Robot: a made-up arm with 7 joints.
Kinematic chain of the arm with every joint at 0, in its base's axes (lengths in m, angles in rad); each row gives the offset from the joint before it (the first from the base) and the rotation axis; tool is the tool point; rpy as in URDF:
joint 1: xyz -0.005 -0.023 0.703 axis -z
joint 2: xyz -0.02 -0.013 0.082 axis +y
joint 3: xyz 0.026 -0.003 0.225 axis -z
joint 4: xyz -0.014 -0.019 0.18 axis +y
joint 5: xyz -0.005 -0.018 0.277 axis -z
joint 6: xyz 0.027 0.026 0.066 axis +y
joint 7: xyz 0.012 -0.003 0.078 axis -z
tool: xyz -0.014 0.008 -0.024 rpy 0 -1.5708 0
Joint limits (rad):
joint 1: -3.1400..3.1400
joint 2: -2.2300..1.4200
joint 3: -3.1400..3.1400
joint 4: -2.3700..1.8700
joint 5: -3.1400..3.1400
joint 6: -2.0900..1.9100
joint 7: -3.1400..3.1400
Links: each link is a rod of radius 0.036 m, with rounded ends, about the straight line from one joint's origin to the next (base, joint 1, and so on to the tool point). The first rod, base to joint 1, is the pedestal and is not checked.
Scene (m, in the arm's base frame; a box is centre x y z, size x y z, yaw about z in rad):
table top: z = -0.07
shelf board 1: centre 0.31 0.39 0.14 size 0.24 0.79 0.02 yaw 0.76
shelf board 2: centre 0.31 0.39 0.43 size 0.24 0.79 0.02 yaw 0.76
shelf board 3: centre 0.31 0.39 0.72 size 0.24 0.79 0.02 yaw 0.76
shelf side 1: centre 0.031 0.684 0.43 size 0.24 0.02 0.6 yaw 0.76
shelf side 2: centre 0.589 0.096 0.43 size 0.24 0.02 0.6 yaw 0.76
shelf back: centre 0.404 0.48 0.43 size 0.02 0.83 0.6 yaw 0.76
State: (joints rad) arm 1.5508 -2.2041 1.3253 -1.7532 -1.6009 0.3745 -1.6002
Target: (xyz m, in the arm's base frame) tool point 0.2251 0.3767 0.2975
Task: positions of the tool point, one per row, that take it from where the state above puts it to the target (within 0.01 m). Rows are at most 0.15 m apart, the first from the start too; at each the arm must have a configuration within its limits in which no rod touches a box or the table.
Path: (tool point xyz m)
1: 0.3013 0.1641 0.5442
2: 0.2330 0.1052 0.5502
3: 0.2123 0.1500 0.4586
4: 0.1599 0.1958 0.3717
5: 0.0784 0.2373 0.2975
6: 0.1549 0.3144 0.2927
7: 0.2251 0.3767 0.2975

